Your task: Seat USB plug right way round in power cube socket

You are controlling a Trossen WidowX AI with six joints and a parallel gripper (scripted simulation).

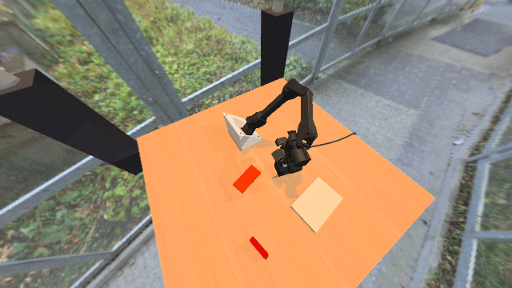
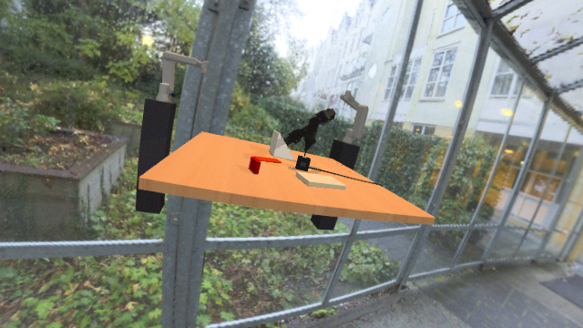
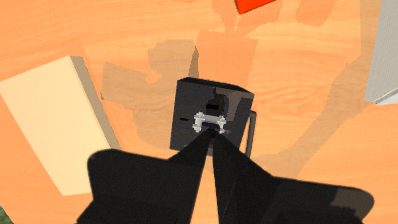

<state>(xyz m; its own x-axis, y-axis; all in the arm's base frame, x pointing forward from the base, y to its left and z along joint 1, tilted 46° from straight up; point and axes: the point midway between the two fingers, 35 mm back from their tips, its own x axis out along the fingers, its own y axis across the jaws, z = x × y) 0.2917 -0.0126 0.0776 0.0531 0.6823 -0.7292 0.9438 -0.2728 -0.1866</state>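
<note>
Right now the grey USB plug is 2 cm below my gripper tip. From my gripper tip the other things lie so: red bar: 21 cm ahead, 34 cm to the right, 8 cm below.
</note>
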